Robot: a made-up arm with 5 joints.
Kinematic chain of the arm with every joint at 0, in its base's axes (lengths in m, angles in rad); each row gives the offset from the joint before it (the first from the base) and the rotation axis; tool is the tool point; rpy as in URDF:
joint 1: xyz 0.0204 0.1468 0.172 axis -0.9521 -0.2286 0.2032
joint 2: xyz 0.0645 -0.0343 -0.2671 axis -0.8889 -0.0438 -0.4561
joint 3: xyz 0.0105 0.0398 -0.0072 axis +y
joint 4: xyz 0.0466 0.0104 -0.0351 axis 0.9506 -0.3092 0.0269
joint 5: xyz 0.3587 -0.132 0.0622 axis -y
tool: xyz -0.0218 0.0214 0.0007 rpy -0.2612 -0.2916 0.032
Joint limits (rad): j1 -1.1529..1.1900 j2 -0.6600..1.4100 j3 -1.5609..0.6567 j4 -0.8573..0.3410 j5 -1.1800..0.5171
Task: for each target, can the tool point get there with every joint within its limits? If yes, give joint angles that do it. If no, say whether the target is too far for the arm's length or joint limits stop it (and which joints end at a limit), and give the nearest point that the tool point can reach.
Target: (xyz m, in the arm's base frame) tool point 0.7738 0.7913 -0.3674
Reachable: no: too far | nearest point 0.3835 0.5607 -0.1723 | short by 0.494 m
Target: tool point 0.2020 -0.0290 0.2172
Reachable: yes | joints -0.2276 -0.1736 -1.1971 0.1552 -1.0021
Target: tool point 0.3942 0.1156 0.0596
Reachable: yes | joints -0.6723 0.7604 -0.5790 -0.7670 0.3527
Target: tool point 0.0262 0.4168 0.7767
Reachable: no: joint limits stop it (at a limit: joint 1, joint 4, joint 5) | nearest point 0.1063 0.1653 0.4272 | short by 0.438 m
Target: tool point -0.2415 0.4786 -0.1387
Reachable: no: joint limits stop it (at a limit: joint 3, joint 5) | nearest point 0.0660 0.3314 0.0009 | short by 0.368 m
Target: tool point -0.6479 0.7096 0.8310
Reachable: no: too far | nearest point 0.0223 0.2203 0.3289 | short by 0.970 m
